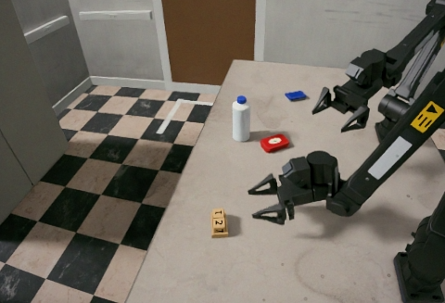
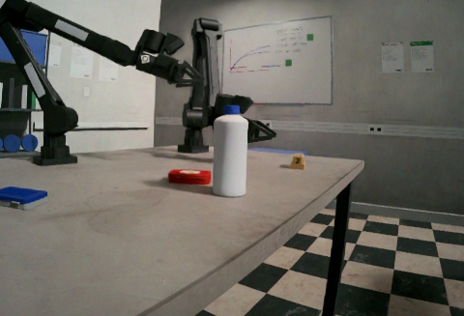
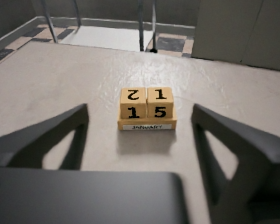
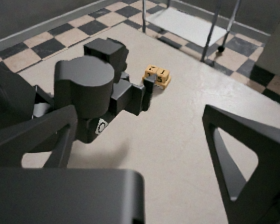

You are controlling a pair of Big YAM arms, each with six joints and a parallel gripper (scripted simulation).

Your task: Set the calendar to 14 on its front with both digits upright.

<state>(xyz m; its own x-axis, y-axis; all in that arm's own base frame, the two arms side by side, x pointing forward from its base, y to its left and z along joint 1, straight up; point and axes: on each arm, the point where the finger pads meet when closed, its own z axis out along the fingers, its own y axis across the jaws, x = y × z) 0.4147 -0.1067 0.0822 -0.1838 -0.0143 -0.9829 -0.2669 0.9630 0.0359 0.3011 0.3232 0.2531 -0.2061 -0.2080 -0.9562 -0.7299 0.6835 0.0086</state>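
My left gripper is now 8 cm short of the wooden calendar tray, 3 cm to the right of it and 9 cm above it. Round my left hand: bottle (13 cm ahead, 37 cm to the right, 2 cm below); blue flat box (4 cm behind, 71 cm to the right, 9 cm below); red flat box (1 cm ahead, 36 cm to the right, 8 cm below).
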